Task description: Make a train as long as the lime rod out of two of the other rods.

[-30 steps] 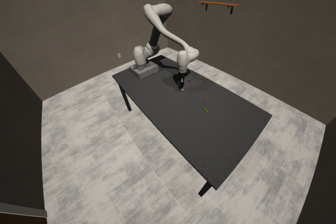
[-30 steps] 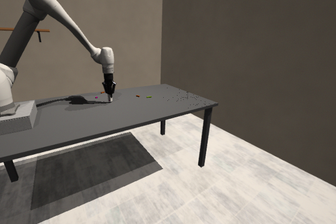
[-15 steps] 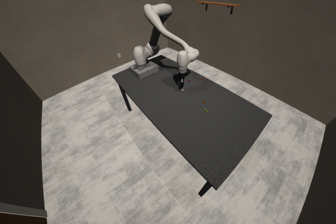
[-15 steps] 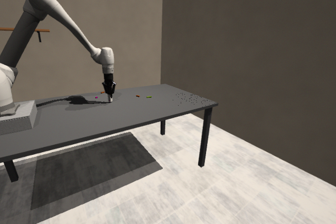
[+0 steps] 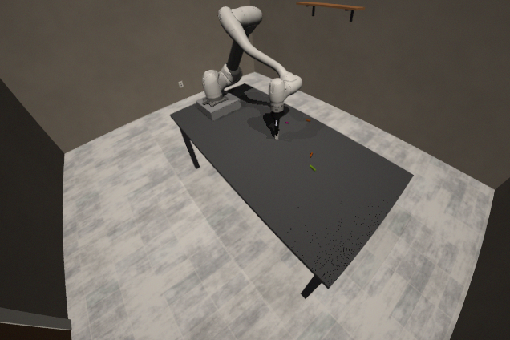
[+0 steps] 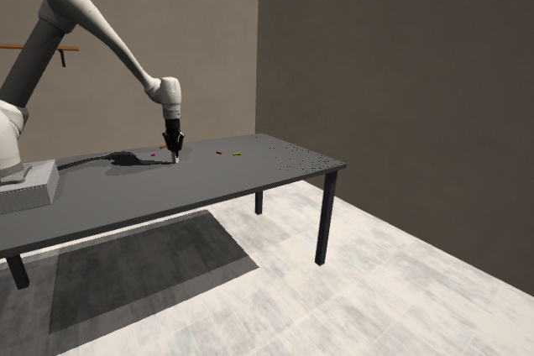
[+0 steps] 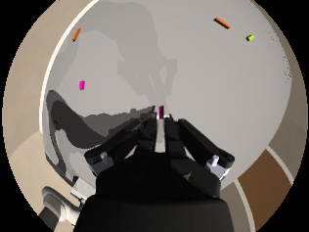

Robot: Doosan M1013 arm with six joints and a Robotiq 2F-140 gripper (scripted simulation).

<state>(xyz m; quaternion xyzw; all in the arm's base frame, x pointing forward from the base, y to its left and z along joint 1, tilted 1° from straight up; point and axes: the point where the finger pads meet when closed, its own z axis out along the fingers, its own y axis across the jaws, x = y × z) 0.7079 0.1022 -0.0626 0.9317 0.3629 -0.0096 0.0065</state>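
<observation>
Now: hand 310 mm past the grey rod, 260 mm to the right of it and 30 mm above it. The rest, counted from my hand: lime rod (370 mm ahead, 30 mm to the right, 30 mm below).
</observation>
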